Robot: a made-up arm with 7 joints.
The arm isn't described. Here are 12 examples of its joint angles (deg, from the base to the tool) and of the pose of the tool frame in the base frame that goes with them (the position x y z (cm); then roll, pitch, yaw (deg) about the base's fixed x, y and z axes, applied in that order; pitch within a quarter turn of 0, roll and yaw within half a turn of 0).
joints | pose
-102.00 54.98 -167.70 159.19 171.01 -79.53 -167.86 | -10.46 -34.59 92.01 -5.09 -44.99 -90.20
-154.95 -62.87 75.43 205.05 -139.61 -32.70 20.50 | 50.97 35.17 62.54 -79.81 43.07 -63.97
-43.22 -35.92 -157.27 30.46 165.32 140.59 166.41 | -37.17 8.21 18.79 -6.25 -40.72 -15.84
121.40 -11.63 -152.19 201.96 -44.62 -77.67 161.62 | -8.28 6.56 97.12 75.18 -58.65 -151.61
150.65 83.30 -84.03 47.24 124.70 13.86 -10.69 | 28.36 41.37 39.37 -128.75 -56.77 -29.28
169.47 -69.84 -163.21 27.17 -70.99 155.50 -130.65 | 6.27 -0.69 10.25 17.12 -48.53 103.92
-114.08 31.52 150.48 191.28 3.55 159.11 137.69 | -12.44 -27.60 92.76 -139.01 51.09 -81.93
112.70 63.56 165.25 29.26 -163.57 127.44 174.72 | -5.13 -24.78 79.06 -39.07 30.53 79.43
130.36 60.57 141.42 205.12 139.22 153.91 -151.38 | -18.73 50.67 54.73 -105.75 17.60 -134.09
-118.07 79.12 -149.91 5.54 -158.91 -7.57 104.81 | 3.01 26.78 48.84 103.63 -5.86 152.14
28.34 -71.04 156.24 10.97 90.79 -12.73 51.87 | 2.50 21.72 15.31 165.64 -66.55 61.29
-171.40 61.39 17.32 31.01 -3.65 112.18 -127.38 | -0.88 -8.64 9.63 -22.57 -36.91 -105.45
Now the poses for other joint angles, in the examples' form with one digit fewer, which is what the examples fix.
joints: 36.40 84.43 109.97 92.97 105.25 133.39 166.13
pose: 4.4 54.6 70.8 -40.9 54.9 -93.0
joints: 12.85 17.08 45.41 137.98 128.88 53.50 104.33
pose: 35.2 34.5 101.6 3.6 29.2 132.0
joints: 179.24 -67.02 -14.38 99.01 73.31 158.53 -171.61
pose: 17.0 2.1 95.8 155.9 25.7 51.1
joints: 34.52 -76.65 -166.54 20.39 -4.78 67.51 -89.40
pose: 14.9 2.4 8.6 -57.4 -16.5 -49.2
